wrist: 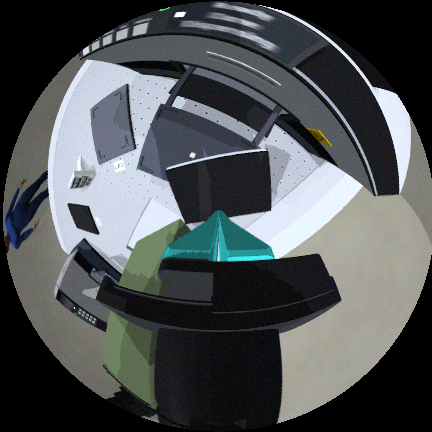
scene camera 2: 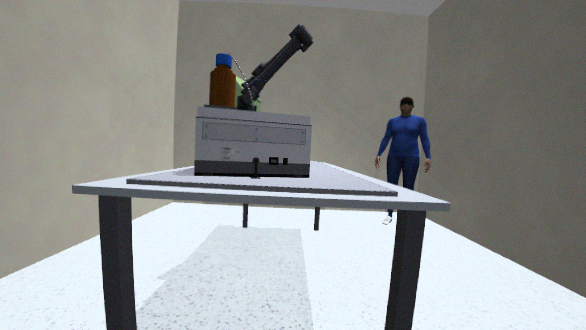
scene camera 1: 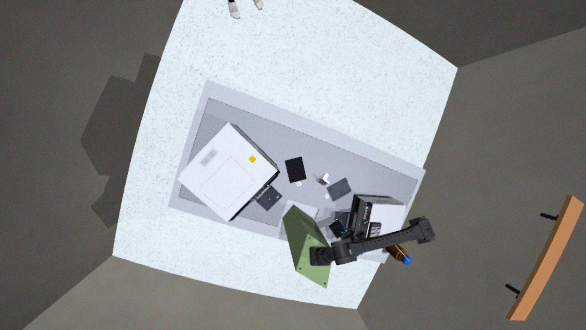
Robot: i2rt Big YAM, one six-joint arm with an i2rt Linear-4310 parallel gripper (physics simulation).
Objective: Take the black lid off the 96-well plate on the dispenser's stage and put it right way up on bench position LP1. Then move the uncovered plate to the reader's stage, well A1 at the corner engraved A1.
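Where they show: gripper, between the fingertips: [wrist: 218, 216] [scene camera 1: 341, 232]; arm's base, origin of its link: [scene camera 1: 319, 256].
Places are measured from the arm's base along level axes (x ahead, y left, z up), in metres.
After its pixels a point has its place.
A black-topped plate or lid [wrist: 220, 185] {x -0.038, y -0.265, z -0.379 m} [scene camera 1: 337, 228] {x -0.037, y -0.256, z -0.379 m} sits askew at the dispenser stage [wrist: 172, 137] {x 0.043, y -0.294, z -0.397 m}, partly beyond its edge. A thin white line shows along its far edge; whether the lid and plate are together, and whether they are level, I cannot tell. My gripper [wrist: 218, 216] {x -0.037, y -0.261, z -0.320 m} is shut and empty, its teal fingertips at or just above the black top's near edge; contact is unclear. The bare grey LP1 position [wrist: 112, 125] {x 0.208, y -0.271, z -0.469 m} [scene camera 1: 339, 189] {x 0.230, y -0.268, z -0.469 m} lies beside the stage. The reader's stage [scene camera 1: 268, 197] {x 0.175, y 0.251, z -0.378 m} sticks out from the reader [scene camera 1: 228, 171] {x 0.376, y 0.470, z -0.135 m}. The wells and the A1 engraving are not readable.
The dispenser [wrist: 240, 55] {x 0.012, y -0.392, z -0.313 m} [scene camera 2: 253, 145] {x -0.010, y -0.716, z -0.376 m} stands close beyond its stage. A green mount [scene camera 1: 320, 272] {x -0.055, y -0.001, z 0.049 m} [wrist: 130, 300] stands beside the arm. A brown bottle [scene camera 2: 222, 89] {x -0.116, y -0.674, z -0.195 m} is on the dispenser. A small white device [scene camera 1: 324, 179] {x 0.309, y -0.123, z -0.415 m} and a black pad [scene camera 1: 295, 169] {x 0.356, y 0.076, z -0.469 m} lie between the machines.
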